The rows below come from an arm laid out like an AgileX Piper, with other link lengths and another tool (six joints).
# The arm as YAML. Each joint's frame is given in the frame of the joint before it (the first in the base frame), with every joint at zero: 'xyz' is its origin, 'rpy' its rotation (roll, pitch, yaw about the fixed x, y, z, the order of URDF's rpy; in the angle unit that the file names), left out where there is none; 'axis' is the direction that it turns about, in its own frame. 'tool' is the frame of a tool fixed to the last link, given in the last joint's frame.
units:
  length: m
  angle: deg
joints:
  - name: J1
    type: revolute
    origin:
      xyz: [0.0, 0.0, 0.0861]
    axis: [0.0, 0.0, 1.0]
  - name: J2
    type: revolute
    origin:
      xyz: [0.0, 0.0, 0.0]
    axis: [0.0, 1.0, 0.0]
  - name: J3
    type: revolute
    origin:
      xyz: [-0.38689, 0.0, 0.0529]
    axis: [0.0, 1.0, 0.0]
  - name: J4
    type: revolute
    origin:
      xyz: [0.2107, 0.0, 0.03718]
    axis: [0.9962, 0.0, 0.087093]
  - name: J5
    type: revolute
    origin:
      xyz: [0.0, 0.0, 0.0]
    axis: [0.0, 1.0, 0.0]
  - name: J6
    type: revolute
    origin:
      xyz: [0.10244, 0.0, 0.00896]
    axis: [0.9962, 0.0, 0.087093]
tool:
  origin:
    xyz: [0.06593, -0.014, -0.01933]
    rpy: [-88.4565, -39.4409, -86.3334]
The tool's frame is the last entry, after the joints.
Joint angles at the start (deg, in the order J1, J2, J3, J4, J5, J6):
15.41, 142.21, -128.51, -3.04, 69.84, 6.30
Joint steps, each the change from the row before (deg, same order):
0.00, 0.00, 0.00, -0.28, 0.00, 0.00
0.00, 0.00, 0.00, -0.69, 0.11, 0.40
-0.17, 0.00, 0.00, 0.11, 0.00, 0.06
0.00, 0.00, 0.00, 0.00, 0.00, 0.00
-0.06, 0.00, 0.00, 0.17, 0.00, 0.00
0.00, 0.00, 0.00, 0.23, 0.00, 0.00
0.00, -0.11, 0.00, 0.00, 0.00, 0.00
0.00, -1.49, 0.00, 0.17, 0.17, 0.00
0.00, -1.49, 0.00, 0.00, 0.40, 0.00
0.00, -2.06, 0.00, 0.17, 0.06, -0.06
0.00, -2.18, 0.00, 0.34, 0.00, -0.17
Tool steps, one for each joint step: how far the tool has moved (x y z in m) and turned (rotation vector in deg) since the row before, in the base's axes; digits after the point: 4 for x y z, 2 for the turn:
0.0002, -0.0008, 0.0001, -0.27, -0.07, 0.04
0.0001, -0.0018, 0.0002, -0.61, -0.08, -0.29
0.0003, -0.0013, 0.0000, 0.12, 0.03, -0.25
0.0000, 0.0000, 0.0000, 0.00, 0.00, 0.00
0.0000, -0.0001, -0.0001, 0.16, 0.04, -0.09
-0.0002, 0.0006, -0.0001, 0.22, 0.06, -0.03
0.0000, 0.0000, 0.0011, 0.03, -0.11, 0.00
-0.0012, 0.0002, 0.0144, 0.51, -1.23, -0.03
-0.0020, -0.0006, 0.0144, 0.28, -1.05, -0.02
-0.0021, -0.0001, 0.0199, 0.67, -1.89, 0.04
-0.0029, 0.0001, 0.0209, 0.85, -2.02, 0.15

